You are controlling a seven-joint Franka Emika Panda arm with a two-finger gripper.
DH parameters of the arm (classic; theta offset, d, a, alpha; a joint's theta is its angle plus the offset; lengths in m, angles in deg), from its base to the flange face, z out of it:
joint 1: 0 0.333 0 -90
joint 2: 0 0 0 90
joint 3: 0 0.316 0.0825 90
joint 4: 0 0 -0.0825 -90
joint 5: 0 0.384 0 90
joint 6: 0 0 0.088 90
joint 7: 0 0.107 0 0
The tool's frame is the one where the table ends.
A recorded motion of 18 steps. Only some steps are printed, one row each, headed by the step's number.
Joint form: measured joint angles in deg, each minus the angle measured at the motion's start. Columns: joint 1, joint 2, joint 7, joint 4, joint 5, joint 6, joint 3.
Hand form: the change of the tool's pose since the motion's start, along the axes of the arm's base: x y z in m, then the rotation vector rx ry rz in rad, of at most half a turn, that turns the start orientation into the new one. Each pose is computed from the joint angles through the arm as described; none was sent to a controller.
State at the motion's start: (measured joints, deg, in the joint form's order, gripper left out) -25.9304 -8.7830 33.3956 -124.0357 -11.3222 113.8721 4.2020
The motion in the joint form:
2: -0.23 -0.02 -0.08 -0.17 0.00 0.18 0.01
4: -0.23 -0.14 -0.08 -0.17 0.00 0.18 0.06
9: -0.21 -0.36 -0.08 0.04 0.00 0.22 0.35
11: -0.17 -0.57 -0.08 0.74 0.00 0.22 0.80
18: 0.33 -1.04 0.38 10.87 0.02 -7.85 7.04
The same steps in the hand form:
2: -0.0010 -0.0016 -0.0010 0.0001 -0.0003 -0.0019
4: -0.0011 -0.0011 0.0001 -0.0009 -0.0021 -0.0011
9: 0.0003 0.0015 0.0038 -0.0049 -0.0092 0.0045
11: 0.0038 0.0050 0.0113 -0.0120 -0.0234 0.0131
18: 0.0336 0.0593 0.0869 -0.0517 -0.0595 0.0963

